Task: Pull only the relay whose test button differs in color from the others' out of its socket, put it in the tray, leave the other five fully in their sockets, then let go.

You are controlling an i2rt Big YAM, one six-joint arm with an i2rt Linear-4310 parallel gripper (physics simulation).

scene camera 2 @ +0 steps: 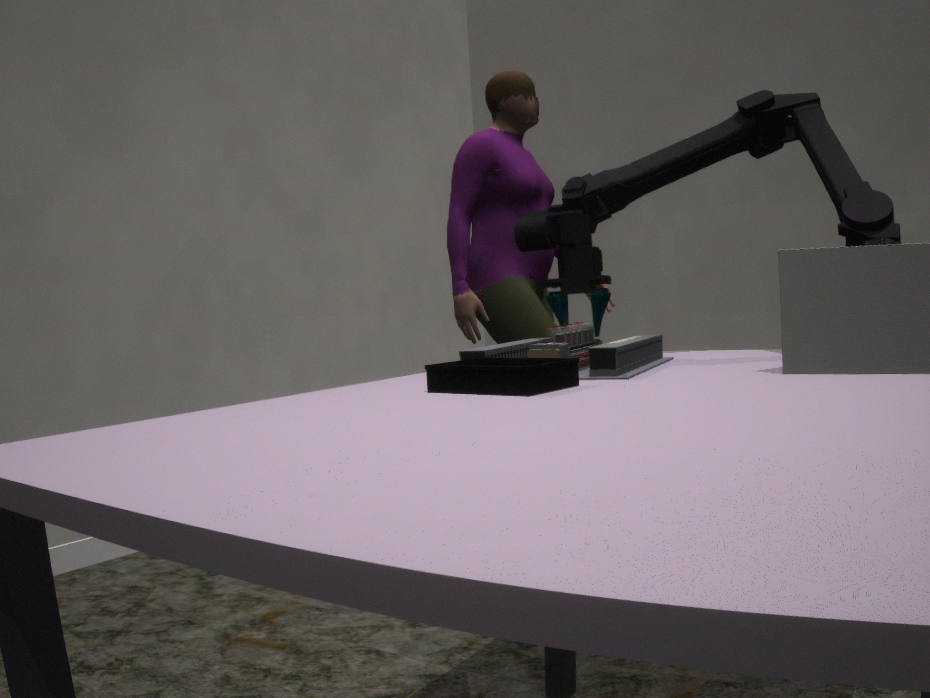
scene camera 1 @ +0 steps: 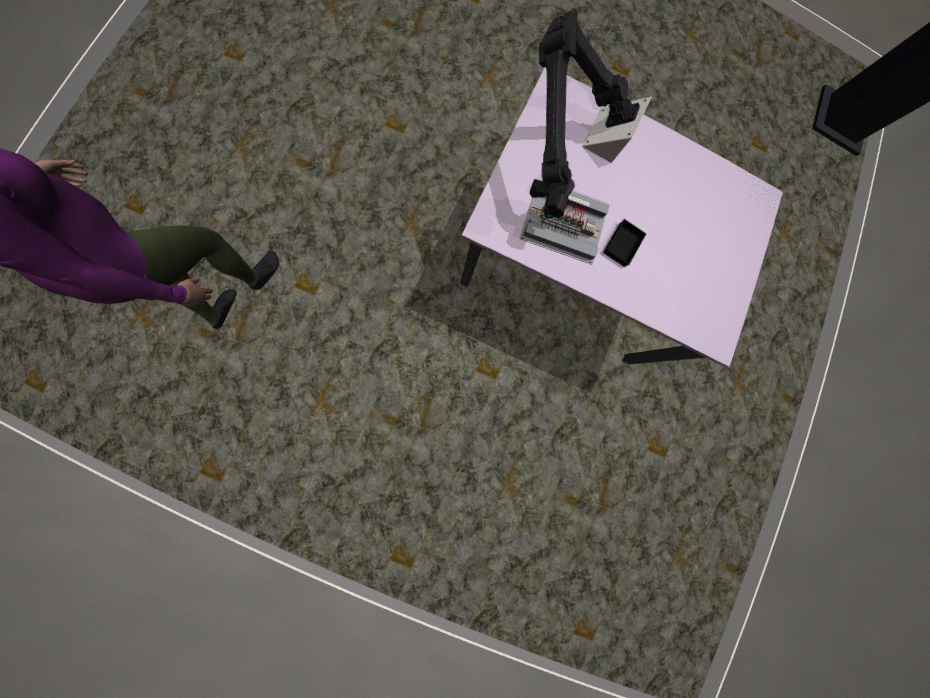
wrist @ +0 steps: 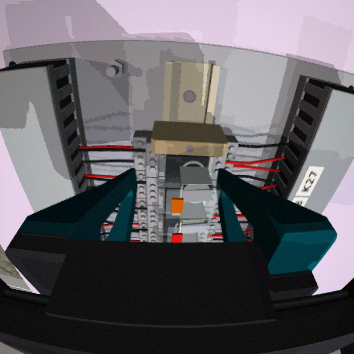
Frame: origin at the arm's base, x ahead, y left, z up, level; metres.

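Seen in the pictures: gripper, fingertip midpoint: (wrist: 176, 176); arm's base, origin of the base link: (scene camera 2: 880, 294) (scene camera 1: 622, 116).
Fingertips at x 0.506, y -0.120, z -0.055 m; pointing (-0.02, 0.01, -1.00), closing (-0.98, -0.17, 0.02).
Observation:
Offsets run from my fingertips to a thing's top centre.
The relay with the orange test button @[0.007 m back, 0.000 m left, 0.026 m up] (wrist: 177, 205) is in the socket row, nearest the tan end block. A relay behind it shows a red test button @[0.004 m back, 0.028 m left, 0.026 m up] (wrist: 177, 238); the rest of the row is hidden by the gripper body in the wrist view. In scene camera 2, the grey relays @[0.016 m back, 0.082 m left, 0.025 m up] (scene camera 2: 574, 334) stand upright in a row. My gripper (wrist: 176, 176) (scene camera 2: 580, 329) is open, pointing down, with its teal fingers on either side of the row and the tips near the relay tops. Nothing is between them. The black tray @[0.042 m back, 0.346 m left, 0.009 m down] (scene camera 1: 634, 247) (scene camera 2: 480, 379) stands beside the panel and looks empty.
The grey panel base @[0.016 m back, 0.085 m left, 0.034 m down] (wrist: 250, 90) carries slotted wire ducts (wrist: 25, 95) (scene camera 2: 627, 356) on both sides, with red and black wires running to the sockets. The tan end block (wrist: 189, 132) (scene camera 2: 548, 350) closes the row on the tray side. A person (scene camera 1: 67, 232) (scene camera 2: 503, 202) stands beyond the table.

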